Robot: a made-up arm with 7 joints. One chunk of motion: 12 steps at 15 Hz.
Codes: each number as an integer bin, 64 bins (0 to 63) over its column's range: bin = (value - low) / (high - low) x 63, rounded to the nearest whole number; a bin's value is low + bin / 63 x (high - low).
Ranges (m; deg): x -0.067..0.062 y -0.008..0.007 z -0.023..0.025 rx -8.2..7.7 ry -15..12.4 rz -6.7..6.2
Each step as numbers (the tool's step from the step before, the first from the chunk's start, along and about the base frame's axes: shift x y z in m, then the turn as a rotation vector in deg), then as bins.
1 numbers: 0.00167 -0.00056 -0.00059 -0.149 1.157 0.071
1 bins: 34 31 29 32 37 33
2 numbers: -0.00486 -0.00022 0.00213 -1.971 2.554 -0.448
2 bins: 30 33 33 25 40 31
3 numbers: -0.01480 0.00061 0.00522 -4.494 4.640 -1.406
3 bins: 25 36 37 15 45 26
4 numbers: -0.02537 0.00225 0.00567 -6.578 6.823 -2.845
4 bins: 20 43 38 6 50 19
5 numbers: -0.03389 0.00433 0.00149 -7.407 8.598 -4.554
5 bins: 16 52 32 3 54 10
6 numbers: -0.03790 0.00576 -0.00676 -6.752 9.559 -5.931
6 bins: 14 58 21 6 56 4
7 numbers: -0.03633 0.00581 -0.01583 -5.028 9.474 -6.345
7 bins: 15 58 9 13 56 2
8 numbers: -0.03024 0.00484 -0.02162 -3.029 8.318 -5.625
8 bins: 18 54 2 20 54 5
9 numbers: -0.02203 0.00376 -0.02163 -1.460 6.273 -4.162
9 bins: 22 49 2 27 49 12
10 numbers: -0.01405 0.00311 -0.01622 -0.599 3.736 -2.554
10 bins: 26 47 9 30 43 20
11 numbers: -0.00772 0.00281 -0.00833 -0.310 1.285 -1.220
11 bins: 29 45 19 31 37 27
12 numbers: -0.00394 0.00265 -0.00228 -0.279 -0.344 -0.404
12 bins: 31 45 27 31 34 31
